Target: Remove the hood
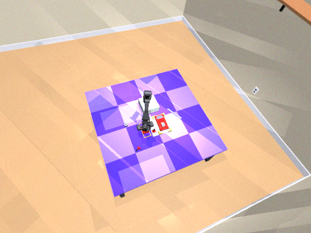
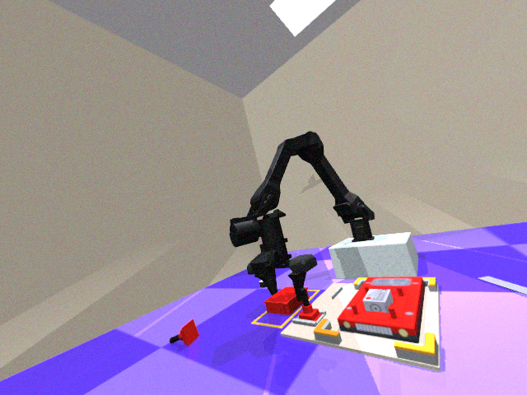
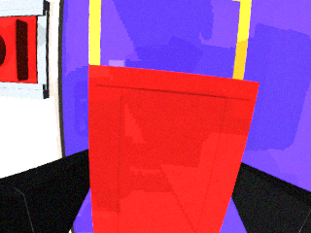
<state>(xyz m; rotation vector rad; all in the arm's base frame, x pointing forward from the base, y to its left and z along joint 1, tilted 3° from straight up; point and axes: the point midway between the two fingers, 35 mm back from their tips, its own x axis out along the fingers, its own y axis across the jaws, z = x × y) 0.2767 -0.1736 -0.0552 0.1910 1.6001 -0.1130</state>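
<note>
The red hood is right at my gripper tip. From my gripper tip the other things lie so: strip: 20 mm behind, 430 mm to the left, 10 mm below.
</note>
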